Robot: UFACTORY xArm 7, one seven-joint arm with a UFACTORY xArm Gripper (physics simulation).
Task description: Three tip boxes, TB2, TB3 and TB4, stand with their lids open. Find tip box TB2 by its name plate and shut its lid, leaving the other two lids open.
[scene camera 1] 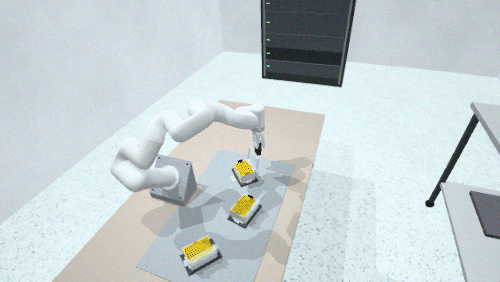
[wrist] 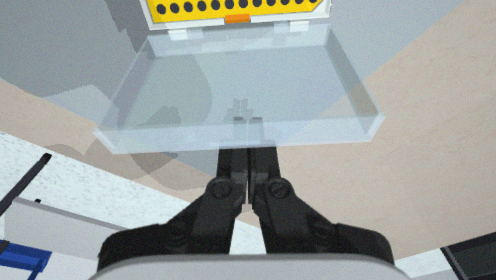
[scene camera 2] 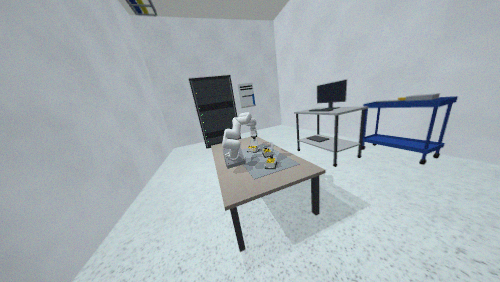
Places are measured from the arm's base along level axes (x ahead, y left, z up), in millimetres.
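Pixels of known places: gripper, between the fingertips: (scene camera 1: 257, 154) (wrist: 246, 135) (scene camera 2: 254, 140); arm's base, origin of its link: (scene camera 1: 169, 177) (scene camera 2: 233, 154).
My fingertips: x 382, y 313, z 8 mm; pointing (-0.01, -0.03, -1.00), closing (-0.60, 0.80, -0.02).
Observation:
Ahead of a thing's pixels: the offset from my fingertips to its top centre. "*": to the spot under its first point. Level surfaces: height alone.
Three white tip boxes with yellow racks stand on a grey mat @[dz -121 mm] (scene camera 1: 156, 263) (scene camera 2: 257, 175): the far box @[dx -63, dy -63, dz -47 mm] (scene camera 1: 244, 171) (scene camera 2: 252, 148) (wrist: 240, 10), the middle box @[dx +40, dy -311, dz -47 mm] (scene camera 1: 245, 207) (scene camera 2: 267, 151) and the near box @[dx -51, dy -595, dz -47 mm] (scene camera 1: 200, 251) (scene camera 2: 270, 162). Their name plates cannot be read, so I cannot tell which is TB2. The far box's clear lid @[* dx -17, dy -19, dz -19 mm] (wrist: 240, 82) stands open on the side towards my gripper. My gripper (scene camera 1: 258, 151) (scene camera 2: 254, 137) (wrist: 246, 135) is shut and empty. In the wrist view its fingertips show through the outer edge of this lid; contact cannot be told.
The mat lies on a wooden table @[dz -124 mm] (scene camera 1: 300, 130) (scene camera 2: 240, 188). The arm's base (scene camera 1: 182, 182) stands left of the boxes in scene camera 1. A dark server rack (scene camera 1: 348, 45) (scene camera 2: 210, 77), a grey workbench (scene camera 2: 320, 111) and a blue cart (scene camera 2: 400, 144) stand away from the table.

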